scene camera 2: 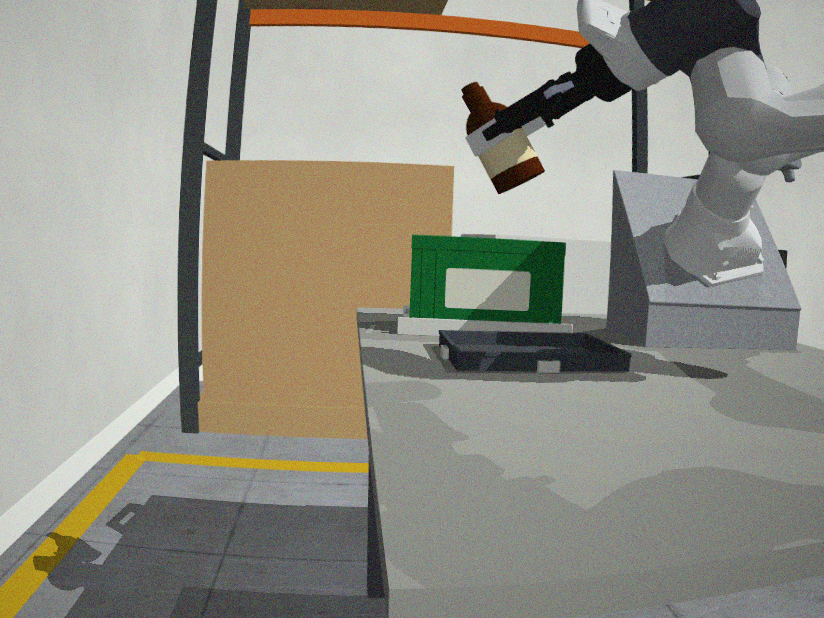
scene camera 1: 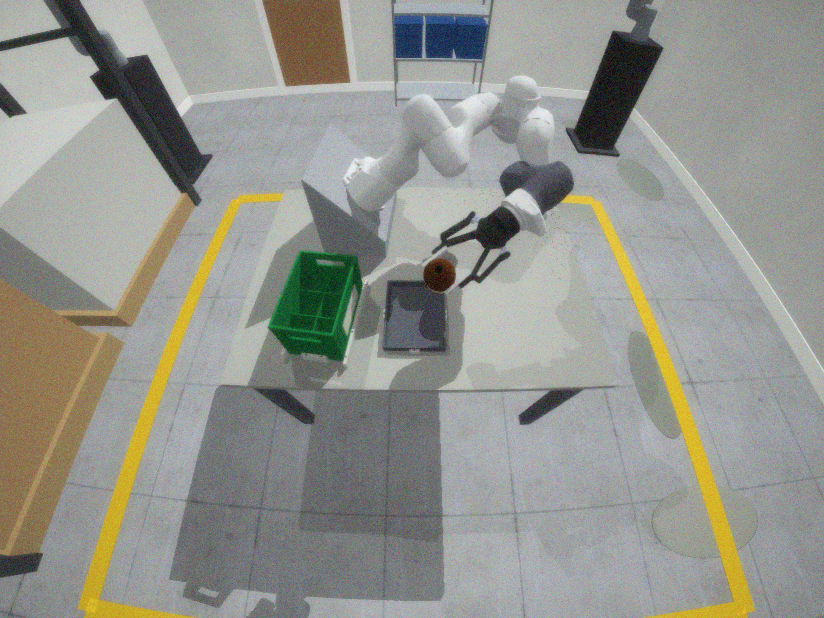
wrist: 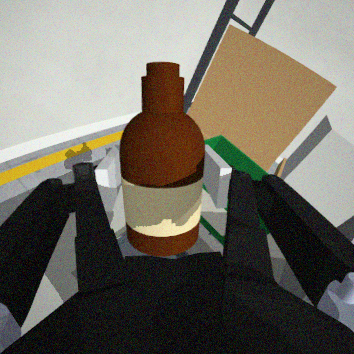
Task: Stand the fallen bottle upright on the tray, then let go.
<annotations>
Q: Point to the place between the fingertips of my gripper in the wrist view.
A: At 161,159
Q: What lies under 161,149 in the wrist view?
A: A brown bottle.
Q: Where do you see a brown bottle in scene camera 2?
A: At 512,162
</annotations>
